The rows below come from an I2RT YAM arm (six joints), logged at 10 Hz.
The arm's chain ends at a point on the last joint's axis. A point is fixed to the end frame.
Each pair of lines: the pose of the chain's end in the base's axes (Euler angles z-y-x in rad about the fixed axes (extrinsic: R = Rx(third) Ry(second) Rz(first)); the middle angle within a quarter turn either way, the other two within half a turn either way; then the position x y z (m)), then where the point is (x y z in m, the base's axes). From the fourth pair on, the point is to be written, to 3 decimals.
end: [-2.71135, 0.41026, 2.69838, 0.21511, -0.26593, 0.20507]
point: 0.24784 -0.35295 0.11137
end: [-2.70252, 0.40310, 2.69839, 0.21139, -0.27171, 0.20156]
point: 0.24294 -0.35874 0.10746
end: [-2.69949, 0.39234, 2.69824, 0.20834, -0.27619, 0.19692]
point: 0.23846 -0.36334 0.10247
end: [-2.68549, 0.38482, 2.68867, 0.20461, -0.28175, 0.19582]
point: 0.233 -0.370 0.102
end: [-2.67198, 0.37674, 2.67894, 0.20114, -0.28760, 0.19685]
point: 0.228 -0.376 0.103
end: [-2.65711, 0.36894, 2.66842, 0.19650, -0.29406, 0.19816]
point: 0.222 -0.384 0.105
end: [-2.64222, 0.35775, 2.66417, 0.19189, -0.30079, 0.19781]
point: 0.216 -0.391 0.104
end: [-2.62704, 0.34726, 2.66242, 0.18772, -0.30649, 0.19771]
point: 0.210 -0.397 0.104
